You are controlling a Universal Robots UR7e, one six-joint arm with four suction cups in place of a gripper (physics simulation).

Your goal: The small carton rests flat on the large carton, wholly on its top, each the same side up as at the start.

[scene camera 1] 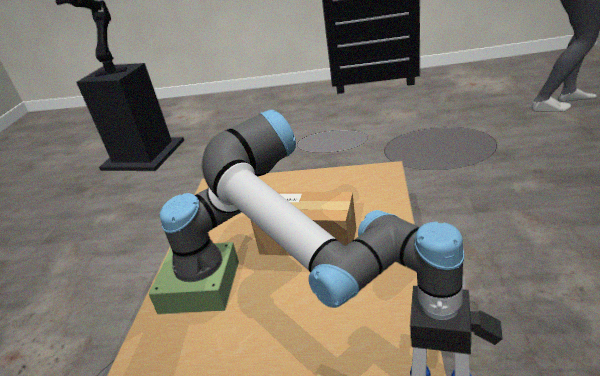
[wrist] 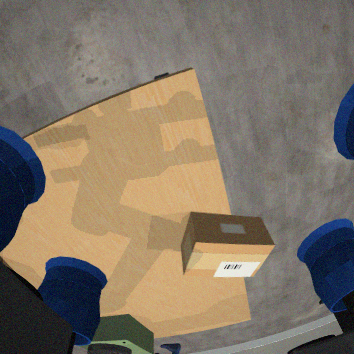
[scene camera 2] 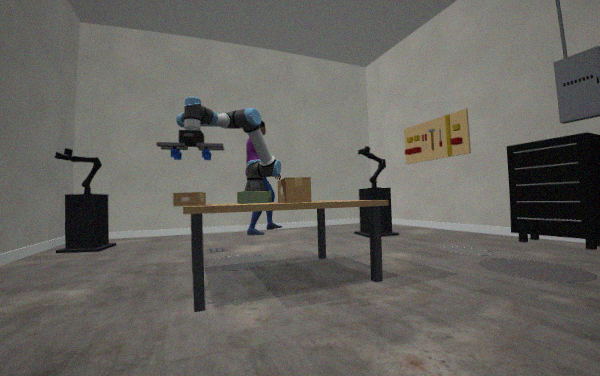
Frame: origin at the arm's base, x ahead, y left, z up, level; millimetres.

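Seen in the pictures: hand, tool point: (scene camera 1: 440, 352) (wrist: 197, 218) (scene camera 2: 191, 158); arm's base, link origin: (scene camera 1: 198, 264) (wrist: 109, 348) (scene camera 2: 255, 191).
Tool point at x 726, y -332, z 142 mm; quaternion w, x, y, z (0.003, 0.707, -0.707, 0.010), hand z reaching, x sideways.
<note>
Offsets run from my tool point to a thing's top centre.
The small carton {271 mm back, 58 mm right, 155 mm down} (scene camera 2: 189, 199) (wrist: 227, 254) sits at one end of the table, partly past its edge, with a tape strip and a white barcode label on its top. It does not show in scene camera 1. The large carton {439 mm back, 568 mm left, 75 mm down} (scene camera 1: 325, 212) (scene camera 2: 295, 190) stands upright on the table near the arm's base, partly hidden behind the arm in scene camera 1. My gripper (scene camera 1: 440, 371) (scene camera 2: 191, 154), with four blue suction cups, is open and empty. It points down, clearly above the small carton in scene camera 2. The cups are cut off at the bottom of scene camera 1.
The wooden table (scene camera 1: 380, 180) (scene camera 2: 345, 204) (wrist: 200, 190) carries the arm's green base block (scene camera 1: 192, 295) (scene camera 2: 254, 197) (wrist: 127, 330). The arm's links pass above the large carton in scene camera 1. A person (scene camera 2: 253, 150) stands behind the table; black pedestals and a drawer cabinet (scene camera 2: 550, 185) stand farther off.
</note>
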